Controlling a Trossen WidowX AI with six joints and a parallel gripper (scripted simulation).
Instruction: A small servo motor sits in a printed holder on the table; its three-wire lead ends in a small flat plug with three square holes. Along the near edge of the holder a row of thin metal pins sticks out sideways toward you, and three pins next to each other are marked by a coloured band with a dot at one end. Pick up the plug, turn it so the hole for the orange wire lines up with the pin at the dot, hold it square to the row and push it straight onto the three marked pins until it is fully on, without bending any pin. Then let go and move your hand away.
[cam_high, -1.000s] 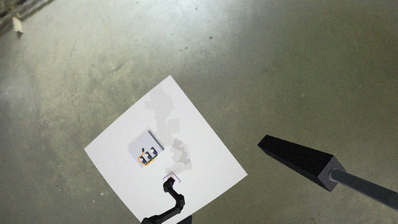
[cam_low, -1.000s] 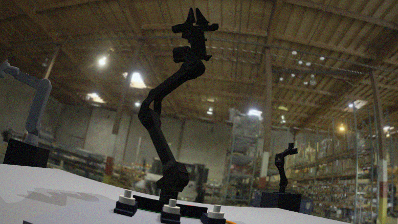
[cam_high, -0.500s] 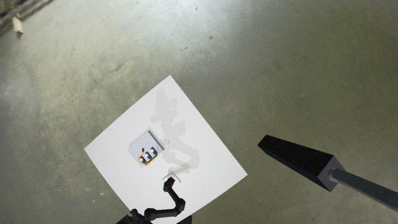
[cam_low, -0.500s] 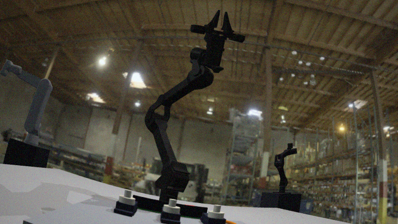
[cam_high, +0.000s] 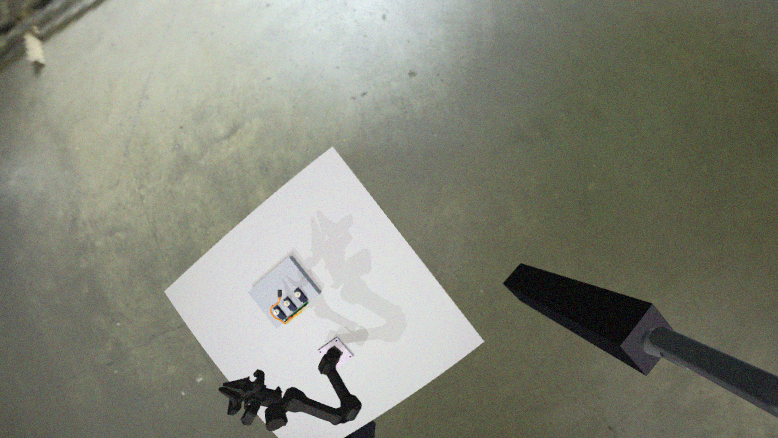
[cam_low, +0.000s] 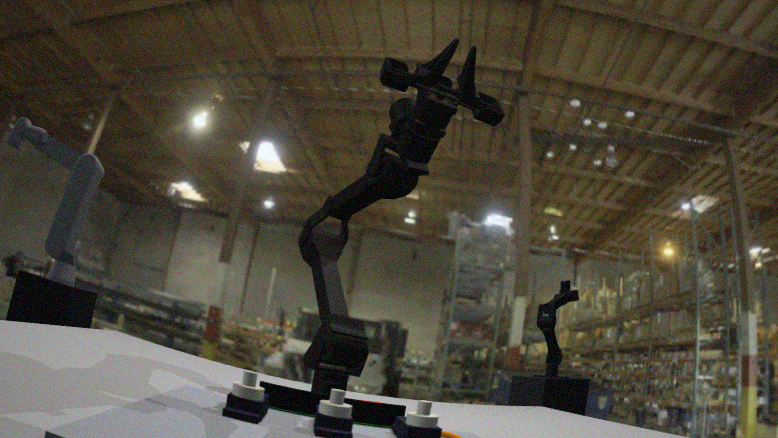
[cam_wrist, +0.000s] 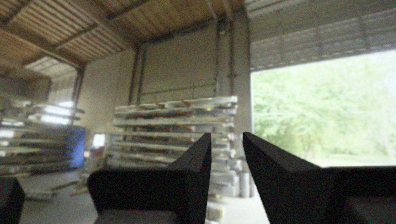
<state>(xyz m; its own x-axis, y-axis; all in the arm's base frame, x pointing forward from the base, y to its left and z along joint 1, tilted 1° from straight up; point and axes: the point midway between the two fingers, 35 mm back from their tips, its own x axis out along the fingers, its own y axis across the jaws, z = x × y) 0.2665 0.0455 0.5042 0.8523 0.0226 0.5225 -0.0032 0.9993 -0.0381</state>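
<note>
Right now my gripper tip is 520 mm above the pale grey holder, 160 mm short of it and 120 mm to the left of it. Round my gripper tip: red band: 470 mm below, 60 mm to the right.
</note>
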